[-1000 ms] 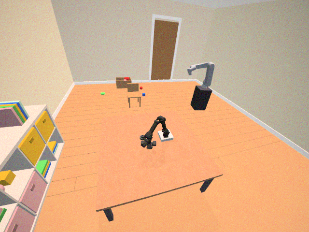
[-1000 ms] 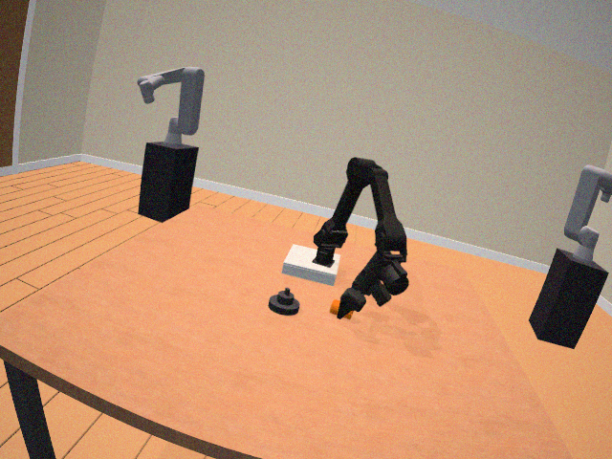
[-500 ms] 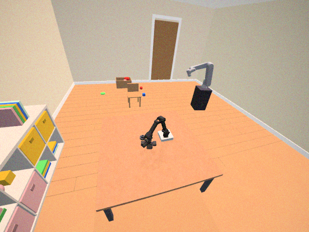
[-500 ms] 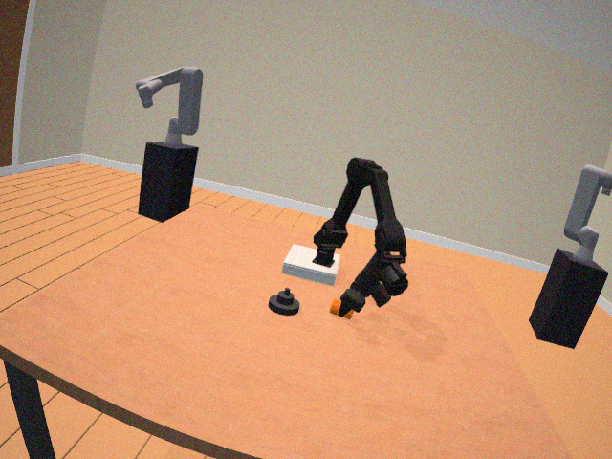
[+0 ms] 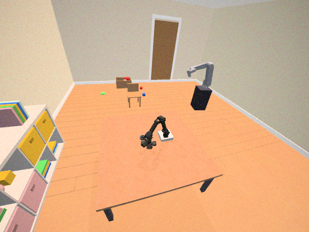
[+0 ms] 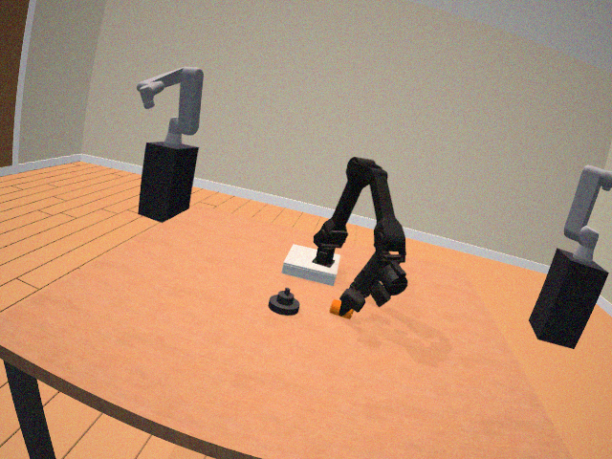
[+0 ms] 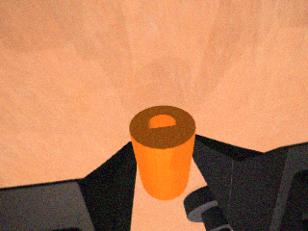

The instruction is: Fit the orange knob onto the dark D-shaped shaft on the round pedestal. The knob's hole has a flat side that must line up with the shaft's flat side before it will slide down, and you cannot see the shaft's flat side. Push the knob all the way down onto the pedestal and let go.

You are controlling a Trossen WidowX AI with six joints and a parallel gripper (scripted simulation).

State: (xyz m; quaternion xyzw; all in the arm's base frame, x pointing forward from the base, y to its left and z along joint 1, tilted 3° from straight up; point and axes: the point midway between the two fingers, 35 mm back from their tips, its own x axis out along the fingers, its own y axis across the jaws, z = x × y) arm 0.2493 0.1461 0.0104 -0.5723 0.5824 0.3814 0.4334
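The pedestal is 6 cm ahead of my gripper tip, 15 cm to the right of it and 2 cm above it. The rest, counted from my gripper tip: orange knob: 1 cm above.
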